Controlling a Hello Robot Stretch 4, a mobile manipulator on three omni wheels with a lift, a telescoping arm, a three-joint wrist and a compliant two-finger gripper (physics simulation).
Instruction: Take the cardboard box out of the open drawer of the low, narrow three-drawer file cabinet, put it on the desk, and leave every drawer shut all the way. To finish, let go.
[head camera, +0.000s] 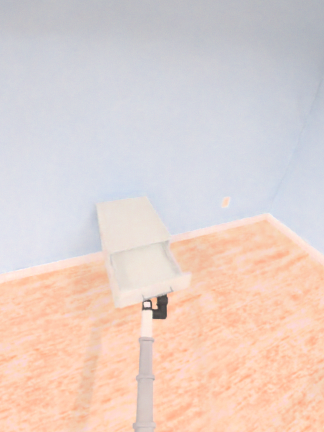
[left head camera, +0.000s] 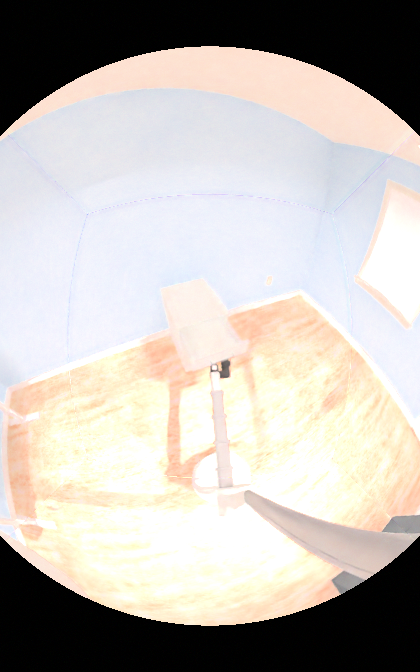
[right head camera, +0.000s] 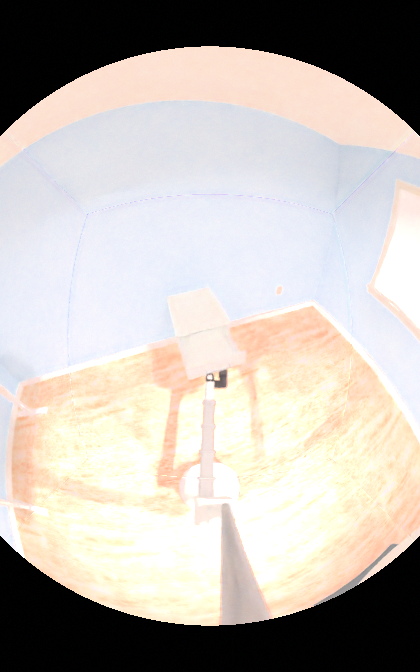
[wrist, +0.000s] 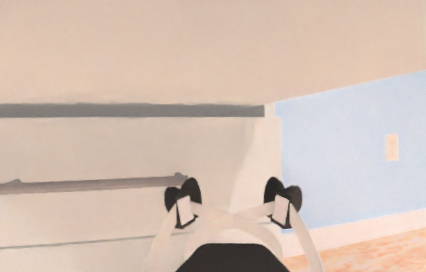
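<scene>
The low, narrow white file cabinet (head camera: 127, 222) (left head camera: 192, 300) (right head camera: 197, 310) (wrist: 100, 145) stands against the wall. Its top drawer (head camera: 142, 265) (left head camera: 205, 337) (right head camera: 205, 350) (wrist: 150, 50) is partly open; the wrist view shows its underside overhead. The cardboard box does not show in any view. The middle drawer's handle (wrist: 95, 185) is left of the fingers, and that drawer looks shut. My gripper (wrist: 232, 193) is open with nothing between its fingertips, below the open drawer and facing the cabinet front. In the head views the drawer hides the fingers. The desk cannot be made out.
My extended arm (head camera: 145, 357) (left head camera: 220, 425) (right head camera: 208, 430) reaches over the wooden floor to the cabinet. A pale wall plate (head camera: 226, 202) (wrist: 392, 147) is right of the cabinet. Pale bars (left head camera: 25, 416) (right head camera: 35, 411) show at the left edge, and a window (left head camera: 392, 250) is at the right.
</scene>
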